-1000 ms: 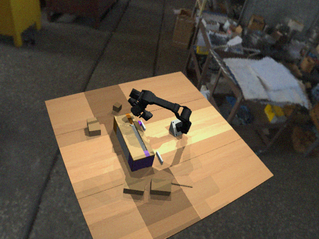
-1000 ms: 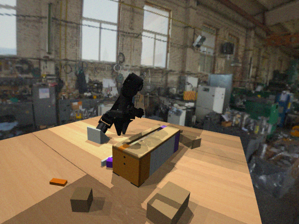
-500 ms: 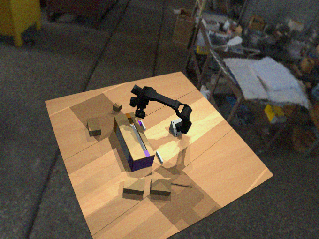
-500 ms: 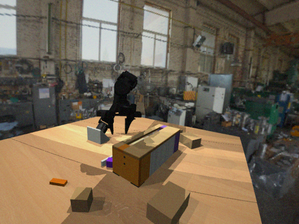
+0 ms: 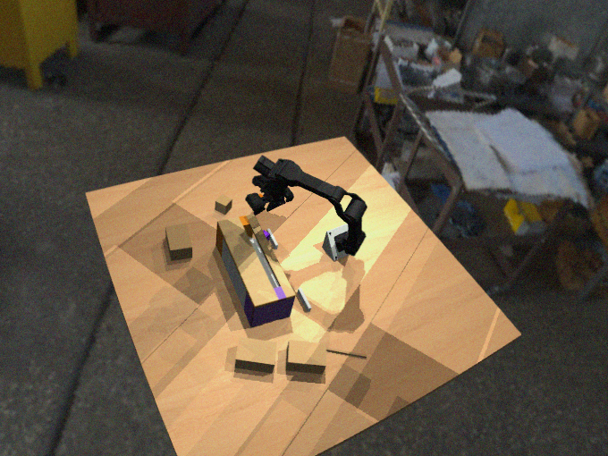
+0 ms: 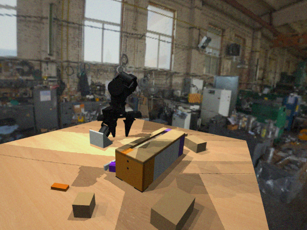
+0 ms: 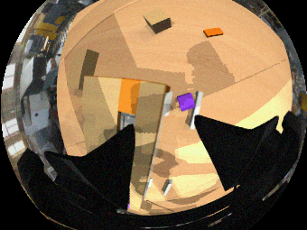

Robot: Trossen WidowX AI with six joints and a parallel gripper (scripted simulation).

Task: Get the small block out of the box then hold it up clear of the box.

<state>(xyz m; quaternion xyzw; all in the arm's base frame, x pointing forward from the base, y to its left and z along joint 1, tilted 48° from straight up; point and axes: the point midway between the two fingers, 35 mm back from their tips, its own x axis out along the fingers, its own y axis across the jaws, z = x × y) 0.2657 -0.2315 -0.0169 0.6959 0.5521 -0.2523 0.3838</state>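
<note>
Now: the purple block 150 mm below my gripper tip and 30 mm behind it. From my gripper tip the other things lie so: flat orange tile: 200 mm to the right, 160 mm below, 130 mm behind; then long box: 140 mm to the left, 100 mm below, 70 mm ahead.
</note>
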